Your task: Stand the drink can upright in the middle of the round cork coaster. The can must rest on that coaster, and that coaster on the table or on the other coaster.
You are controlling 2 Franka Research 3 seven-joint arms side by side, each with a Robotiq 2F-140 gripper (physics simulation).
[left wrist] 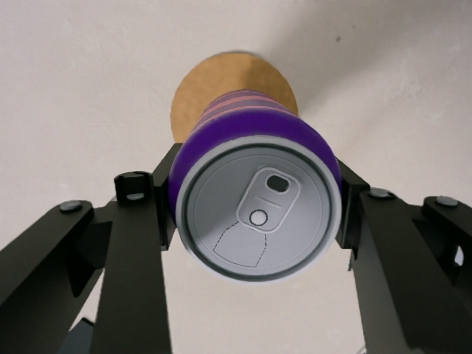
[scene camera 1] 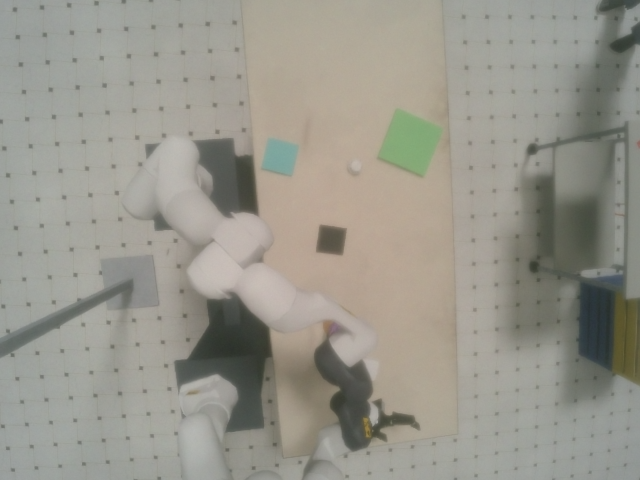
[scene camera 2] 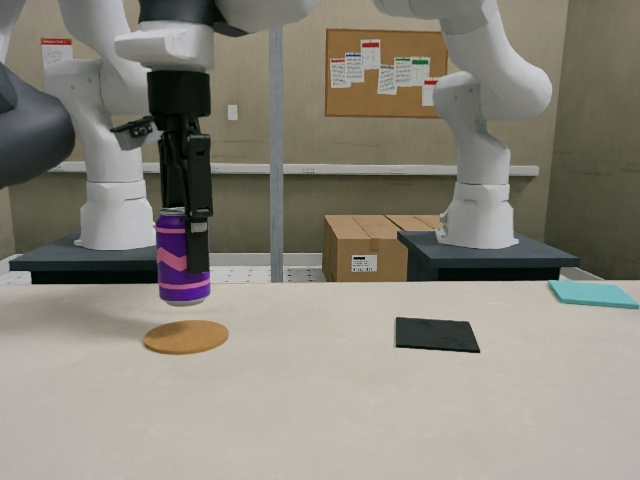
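Note:
The purple drink can (scene camera 1: 334, 328) (scene camera 2: 171, 268) (left wrist: 256, 125) with pink bands is upright and hangs a little above the round cork coaster (scene camera 1: 326, 326) (scene camera 2: 186, 343) (left wrist: 197, 95), not touching it. The coaster lies flat on the table. My left gripper (scene camera 2: 186, 250) (left wrist: 246, 165) is shut on the can from both sides, pointing down; in scene camera 1 the arm hides it. A black square coaster (scene camera 1: 331, 239) (scene camera 2: 436, 334) lies flat, apart from the cork one. My right gripper (scene camera 1: 413, 421) is at the table's lower end, away from the can; its finger opening is unclear.
On the table (scene camera 1: 403, 289) (scene camera 2: 320, 413) lie a teal square (scene camera 1: 280, 156) (scene camera 2: 594, 294) and a larger green square (scene camera 1: 410, 142). A small white object (scene camera 1: 354, 166) stands between them. The left arm reaches across the table above the can in scene camera 1.

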